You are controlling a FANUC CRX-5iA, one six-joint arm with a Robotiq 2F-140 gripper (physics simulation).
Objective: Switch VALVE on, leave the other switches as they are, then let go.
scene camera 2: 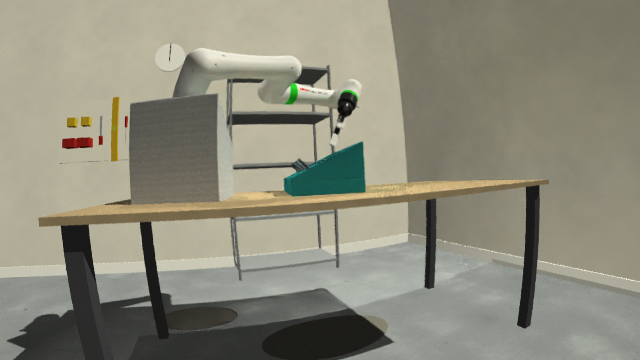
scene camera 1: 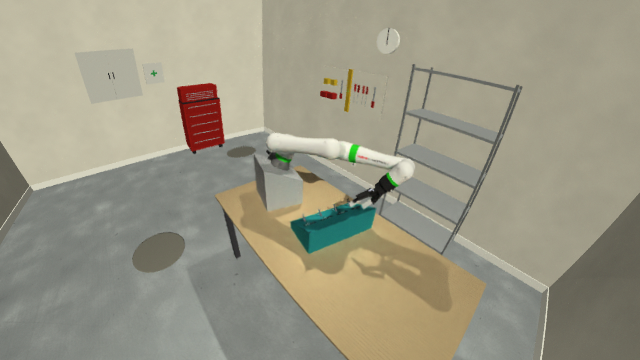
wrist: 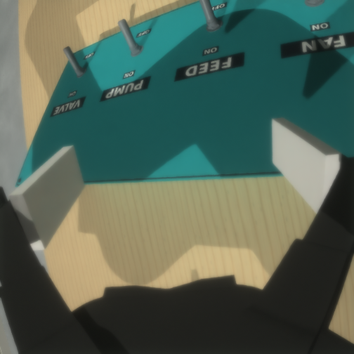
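Where they show: gripper, fingertip midpoint: [scene camera 2: 335,136] [scene camera 1: 356,206]; arm's base, link origin: [scene camera 2: 181,129] [scene camera 1: 279,165].
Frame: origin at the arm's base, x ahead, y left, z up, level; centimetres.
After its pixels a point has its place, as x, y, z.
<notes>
The teal sloped switch console [scene camera 1: 340,231] {66.8, -1.8, -16.7} [scene camera 2: 340,172] {53.5, -21.3, -18.9} [wrist: 240,125] stands on the table. In the wrist view its labels are upside down. The VALVE lever [wrist: 74,62] is at the left end, above its VALVE label [wrist: 68,106], and leans toward OFF. It also shows at the console's left end in scene camera 1 [scene camera 1: 305,219] {45.5, -12.0, -15.7}. The PUMP lever [wrist: 130,38] and FEED lever [wrist: 210,16] lean the same way. The FAN label [wrist: 320,45] is at right; its lever is mostly cut off. My gripper [scene camera 1: 360,202] {67.5, 9.6, -2.1} [scene camera 2: 333,141] {67.5, 9.6, -2.1} [wrist: 173,152] is open and empty above the console's high side, apart from the levers.
The console rests on a wooden table [scene camera 1: 400,310] {121.5, -13.4, -26.2} [scene camera 2: 450,187] {90.6, -37.5, -26.1} [wrist: 185,220]. The grey robot pedestal [scene camera 1: 280,190] {15.8, -10.4, -9.9} [scene camera 2: 175,150] {-0.9, -17.2, -9.7} stands beyond its low side. A metal shelf rack [scene camera 1: 506,125] stands by the wall, and a red tool cabinet [scene camera 1: 202,122] stands farther back.
</notes>
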